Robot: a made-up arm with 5 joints.
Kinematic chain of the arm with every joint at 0, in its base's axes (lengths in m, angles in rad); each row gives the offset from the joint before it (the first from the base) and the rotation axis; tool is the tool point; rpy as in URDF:
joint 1: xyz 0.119 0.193 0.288 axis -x
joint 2: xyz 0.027 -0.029 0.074 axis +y
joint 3: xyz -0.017 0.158 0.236 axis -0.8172 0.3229 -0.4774
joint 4: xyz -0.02 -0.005 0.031 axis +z
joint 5: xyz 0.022 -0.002 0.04 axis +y
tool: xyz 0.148 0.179 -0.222 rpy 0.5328 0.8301 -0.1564
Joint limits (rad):
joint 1: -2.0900..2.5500
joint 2: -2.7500..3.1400
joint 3: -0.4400..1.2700
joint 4: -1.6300..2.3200
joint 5: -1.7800..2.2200
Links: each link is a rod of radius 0.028 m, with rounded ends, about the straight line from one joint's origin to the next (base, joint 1, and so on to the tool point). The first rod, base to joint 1, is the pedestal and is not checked.
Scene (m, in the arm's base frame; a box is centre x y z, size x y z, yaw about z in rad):
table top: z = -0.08
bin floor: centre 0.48 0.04 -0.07 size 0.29 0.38 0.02 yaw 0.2
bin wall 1: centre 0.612 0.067 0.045 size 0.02 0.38 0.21 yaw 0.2
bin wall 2: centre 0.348 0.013 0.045 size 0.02 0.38 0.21 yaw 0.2
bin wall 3: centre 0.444 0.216 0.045 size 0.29 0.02 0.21 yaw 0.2
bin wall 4: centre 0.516 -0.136 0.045 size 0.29 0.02 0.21 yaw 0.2
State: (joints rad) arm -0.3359 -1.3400 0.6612 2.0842 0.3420
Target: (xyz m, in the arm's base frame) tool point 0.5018 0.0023 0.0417
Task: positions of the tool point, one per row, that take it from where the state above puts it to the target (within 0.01 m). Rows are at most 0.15 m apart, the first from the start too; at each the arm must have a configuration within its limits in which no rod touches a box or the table.
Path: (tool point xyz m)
1: -0.0963 0.2918 0.2276
2: -0.1382 0.2188 0.3031
3: -0.1436 0.1298 0.3775
4: -0.1085 0.0328 0.4373
5: -0.0344 -0.0594 0.4710
6: 0.0707 -0.1316 0.4721
7: 0.1939 -0.1690 0.4404
8: 0.3185 -0.1606 0.3822
9: 0.4266 -0.1022 0.3096
10: 0.5018 0.0023 0.2375
11: 0.5056 -0.0093 0.1985
12: 0.5075 -0.0150 0.1527
13: 0.5065 -0.0122 0.1001
14: 0.5018 0.0023 0.0417

